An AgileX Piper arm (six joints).
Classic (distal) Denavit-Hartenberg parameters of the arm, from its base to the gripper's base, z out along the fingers. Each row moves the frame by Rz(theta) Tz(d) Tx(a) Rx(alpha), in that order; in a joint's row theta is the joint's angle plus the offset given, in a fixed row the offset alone. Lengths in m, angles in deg.
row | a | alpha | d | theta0
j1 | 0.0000 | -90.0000 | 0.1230 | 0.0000
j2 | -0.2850 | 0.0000 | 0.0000 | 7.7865
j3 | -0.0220 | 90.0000 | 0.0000 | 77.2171
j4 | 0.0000 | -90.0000 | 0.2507 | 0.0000
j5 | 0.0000 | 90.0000 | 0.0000 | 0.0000
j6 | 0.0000 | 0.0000 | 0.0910 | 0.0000
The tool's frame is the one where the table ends.
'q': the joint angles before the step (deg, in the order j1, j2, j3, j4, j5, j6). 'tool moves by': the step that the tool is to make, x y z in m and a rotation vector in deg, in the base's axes. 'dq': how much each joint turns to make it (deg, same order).
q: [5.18 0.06 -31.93 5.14 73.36 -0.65]
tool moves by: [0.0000 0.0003 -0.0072 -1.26 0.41 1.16]
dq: [0.01 -0.99 1.44 0.19 0.22 -1.71]
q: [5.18 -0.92 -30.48 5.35 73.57 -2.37]
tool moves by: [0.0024 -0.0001 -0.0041 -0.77 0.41 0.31]
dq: [0.00 -0.01 1.02 -0.20 -0.46 -0.75]
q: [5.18 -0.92 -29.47 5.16 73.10 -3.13]
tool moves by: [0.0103 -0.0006 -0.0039 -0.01 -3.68 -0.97]
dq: [-0.02 -0.06 2.49 -0.85 -6.12 0.09]
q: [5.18 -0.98 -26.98 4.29 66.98 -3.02]
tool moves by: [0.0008 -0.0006 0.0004 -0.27 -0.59 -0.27]
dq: [0.02 0.00 0.09 -0.44 -0.65 0.02]
